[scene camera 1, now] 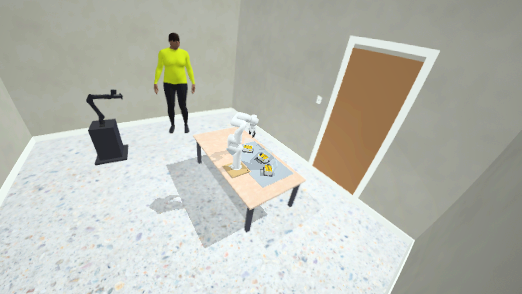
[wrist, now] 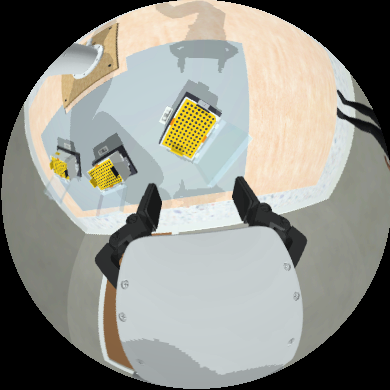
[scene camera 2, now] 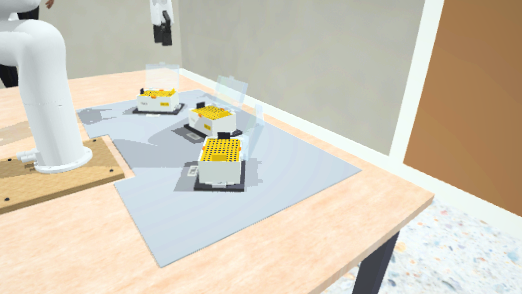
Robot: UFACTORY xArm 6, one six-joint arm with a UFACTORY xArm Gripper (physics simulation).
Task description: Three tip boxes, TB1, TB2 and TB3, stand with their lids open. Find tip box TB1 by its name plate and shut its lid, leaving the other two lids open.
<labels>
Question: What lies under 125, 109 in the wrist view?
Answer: A grey mat.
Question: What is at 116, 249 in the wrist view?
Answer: My gripper.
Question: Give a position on a grey mat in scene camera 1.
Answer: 250, 160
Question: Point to a tip box TB3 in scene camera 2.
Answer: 162, 105
</labels>
